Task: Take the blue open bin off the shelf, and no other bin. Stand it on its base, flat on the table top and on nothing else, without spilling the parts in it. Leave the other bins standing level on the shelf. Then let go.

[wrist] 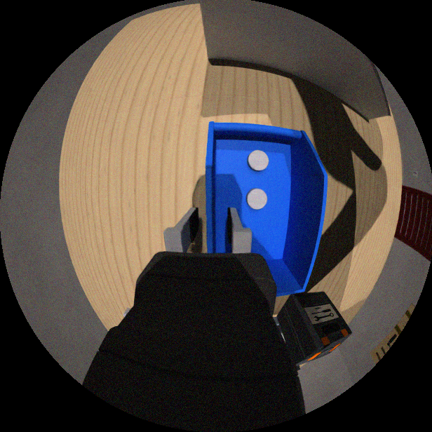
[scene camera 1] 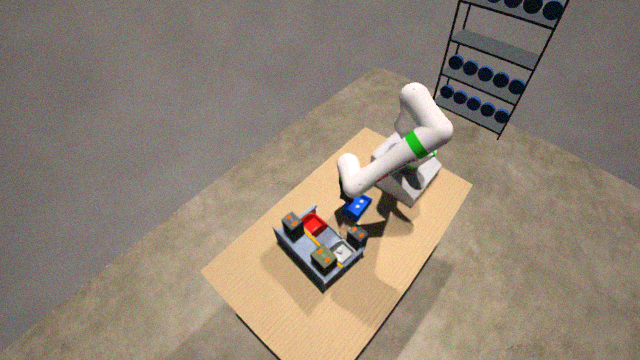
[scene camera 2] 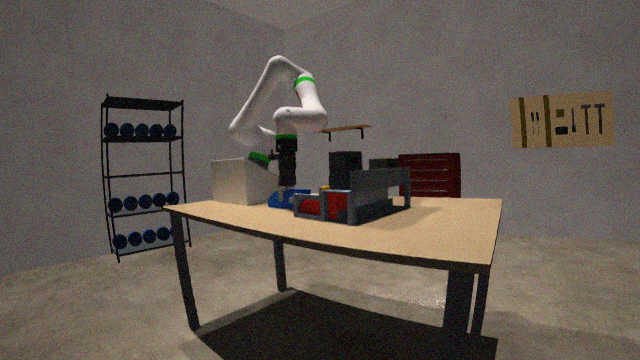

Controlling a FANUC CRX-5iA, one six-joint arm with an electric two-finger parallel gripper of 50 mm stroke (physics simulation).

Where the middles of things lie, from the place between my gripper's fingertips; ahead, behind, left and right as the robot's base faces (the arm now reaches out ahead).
Now: hand 40 mm to the right of the blue open bin [wrist: 286, 231] and 30 mm past it. Also, from my hand: dark case [wrist: 312, 327] 210 mm to the left, 150 mm ahead, 30 mm above.
